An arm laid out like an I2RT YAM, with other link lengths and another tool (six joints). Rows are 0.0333 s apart.
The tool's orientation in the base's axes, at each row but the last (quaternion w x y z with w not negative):
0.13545, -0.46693, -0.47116, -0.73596
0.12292, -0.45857, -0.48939, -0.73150
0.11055, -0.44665, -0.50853, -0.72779
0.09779, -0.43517, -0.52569, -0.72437
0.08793, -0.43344, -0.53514, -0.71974
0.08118, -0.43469, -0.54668, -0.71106
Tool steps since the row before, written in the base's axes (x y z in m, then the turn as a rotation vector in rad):
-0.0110, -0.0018, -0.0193, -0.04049, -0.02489, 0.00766
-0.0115, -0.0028, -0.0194, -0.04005, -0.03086, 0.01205
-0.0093, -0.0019, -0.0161, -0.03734, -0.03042, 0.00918
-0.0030, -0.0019, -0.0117, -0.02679, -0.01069, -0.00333
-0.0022, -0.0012, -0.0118, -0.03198, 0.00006, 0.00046
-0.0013, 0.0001, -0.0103, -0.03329, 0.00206, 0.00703
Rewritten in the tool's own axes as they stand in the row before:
-0.0104, -0.0170, -0.0099, 0.02160, -0.00862, -0.04215
-0.0098, -0.0176, -0.0106, 0.02323, -0.00276, -0.04642
-0.0075, -0.0152, -0.0079, 0.01961, -0.00314, -0.04483
-0.0074, -0.0089, -0.0040, 0.01031, -0.01373, -0.02341
-0.0075, -0.0090, -0.0028, 0.01982, -0.01859, -0.01687
-0.0065, -0.0081, -0.0009, 0.02598, -0.01550, -0.01571

